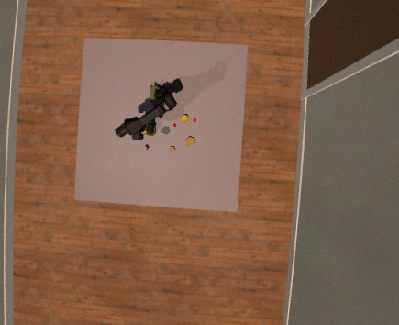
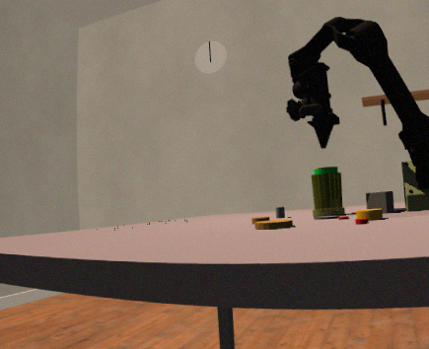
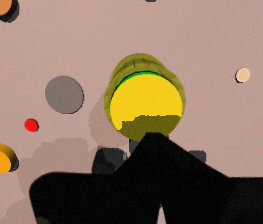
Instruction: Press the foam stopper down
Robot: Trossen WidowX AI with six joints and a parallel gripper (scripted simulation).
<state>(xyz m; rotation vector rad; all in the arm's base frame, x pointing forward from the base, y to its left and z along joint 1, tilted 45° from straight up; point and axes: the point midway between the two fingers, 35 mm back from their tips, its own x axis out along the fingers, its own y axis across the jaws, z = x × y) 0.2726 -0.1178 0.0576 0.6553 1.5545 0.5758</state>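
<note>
Right now my hand is 100 mm above the foam stopper. The rest, counted from my hand: grey block: 140 mm behind, 60 mm to the left, 190 mm below; grey disc: 20 mm behind, 120 mm to the left, 210 mm below; small grey cylinder: 140 mm ahead, 10 mm to the right, 200 mm below.
</note>
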